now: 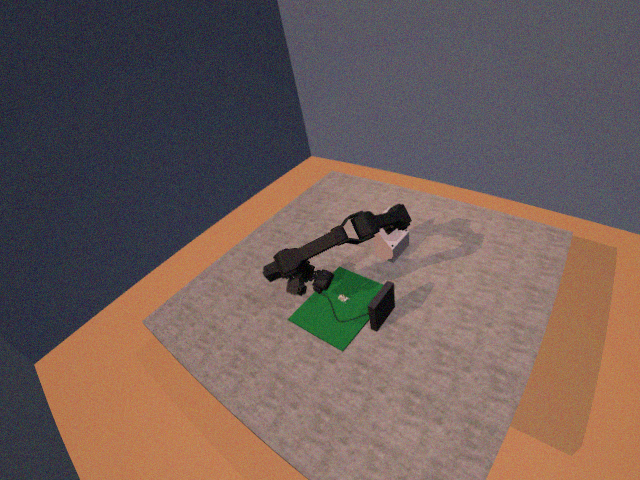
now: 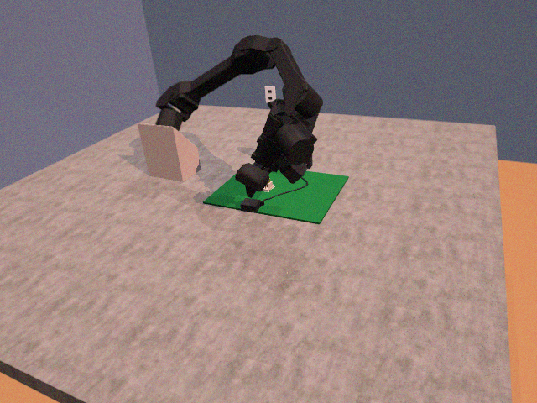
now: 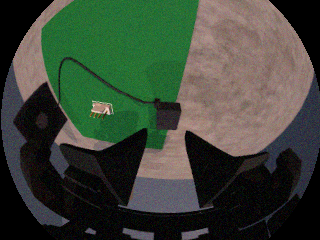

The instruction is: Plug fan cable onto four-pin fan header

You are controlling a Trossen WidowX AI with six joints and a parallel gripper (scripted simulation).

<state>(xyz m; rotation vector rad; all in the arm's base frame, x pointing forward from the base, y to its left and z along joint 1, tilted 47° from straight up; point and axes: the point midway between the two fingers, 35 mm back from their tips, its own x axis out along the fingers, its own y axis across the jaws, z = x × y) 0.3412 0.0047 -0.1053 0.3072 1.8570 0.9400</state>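
Now: the black plug 3 cm below my gripper tip and 1 cm behind it. Also, from my gripper tip: black fan: 26 cm to the left, 4 cm behind, 1 cm above; then green board: 11 cm to the left, 6 cm below.
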